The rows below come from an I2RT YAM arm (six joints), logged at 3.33 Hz.
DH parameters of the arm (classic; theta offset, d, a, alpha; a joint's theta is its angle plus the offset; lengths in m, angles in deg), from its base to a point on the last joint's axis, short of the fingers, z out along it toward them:
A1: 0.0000 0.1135 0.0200 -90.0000
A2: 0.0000 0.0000 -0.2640 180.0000
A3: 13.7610 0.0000 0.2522 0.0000
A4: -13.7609 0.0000 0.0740 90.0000
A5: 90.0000 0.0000 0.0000 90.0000
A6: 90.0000 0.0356 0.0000 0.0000
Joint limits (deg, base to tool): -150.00..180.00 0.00..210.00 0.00..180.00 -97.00..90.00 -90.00..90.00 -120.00..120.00
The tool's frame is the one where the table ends.
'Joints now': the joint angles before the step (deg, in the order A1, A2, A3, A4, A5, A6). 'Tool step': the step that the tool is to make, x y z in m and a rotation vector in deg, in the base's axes. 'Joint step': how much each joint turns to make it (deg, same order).
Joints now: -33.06, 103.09, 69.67, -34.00, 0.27, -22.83
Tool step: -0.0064, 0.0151, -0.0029, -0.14, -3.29, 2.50
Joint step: 1.31, -3.40, -5.40, 4.84, -1.98, -0.41
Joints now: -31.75, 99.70, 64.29, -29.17, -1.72, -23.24
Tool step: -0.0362, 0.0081, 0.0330, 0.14, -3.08, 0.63
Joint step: -2.59, -10.45, -3.95, -4.10, -3.05, -2.07
